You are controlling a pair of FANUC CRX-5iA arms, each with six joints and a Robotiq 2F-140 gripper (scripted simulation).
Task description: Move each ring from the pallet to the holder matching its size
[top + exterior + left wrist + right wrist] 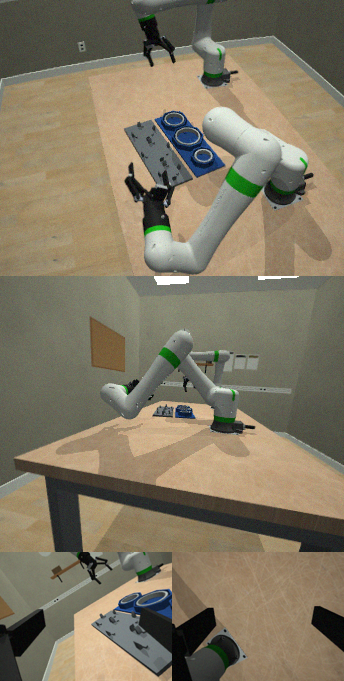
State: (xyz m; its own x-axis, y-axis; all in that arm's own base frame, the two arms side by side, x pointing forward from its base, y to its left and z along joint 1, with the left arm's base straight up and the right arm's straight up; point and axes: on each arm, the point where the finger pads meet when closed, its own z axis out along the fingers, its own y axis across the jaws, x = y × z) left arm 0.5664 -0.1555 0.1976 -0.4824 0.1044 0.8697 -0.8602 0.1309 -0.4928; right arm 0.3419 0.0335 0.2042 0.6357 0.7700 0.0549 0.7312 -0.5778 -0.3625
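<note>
The small ring lies 29 cm behind my left hand, 17 cm below it and 16 cm to the right of it. From my left hand the other things lie so: grey holder board 27 cm to the right, 19 cm below, 8 cm behind; then blue pallet 32 cm to the right, 26 cm behind, 18 cm below.
</note>
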